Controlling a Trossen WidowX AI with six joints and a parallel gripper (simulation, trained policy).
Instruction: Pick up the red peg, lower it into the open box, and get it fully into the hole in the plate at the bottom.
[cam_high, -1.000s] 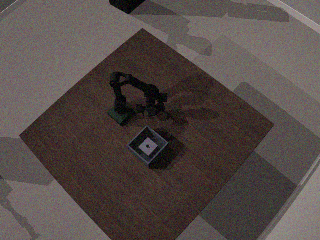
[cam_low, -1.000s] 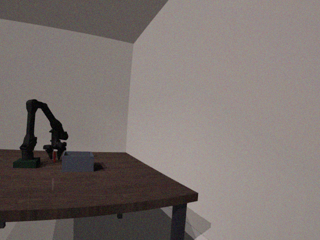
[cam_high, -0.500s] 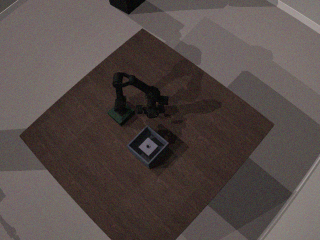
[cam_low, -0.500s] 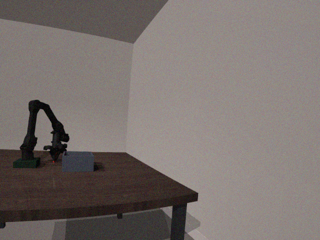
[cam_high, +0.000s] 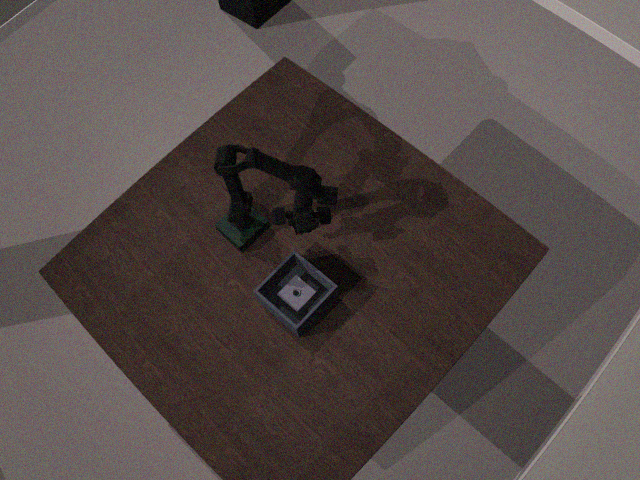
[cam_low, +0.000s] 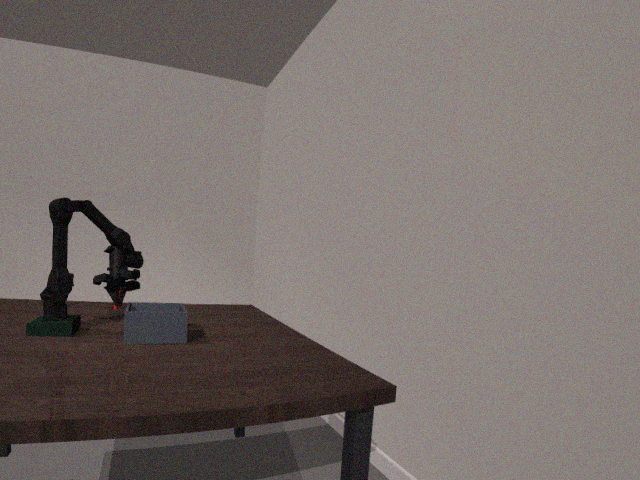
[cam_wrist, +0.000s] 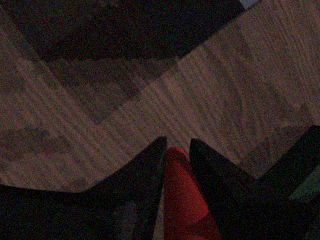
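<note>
The light plate is 160 mm to the right of my gripper tip, 120 mm ahead of it and 30 mm below it. The rest, counted from my gripper tip: grey box (160 mm to the right, 120 mm ahead, 50 mm below); red peg (20 mm above, 10 mm to the left).
</note>
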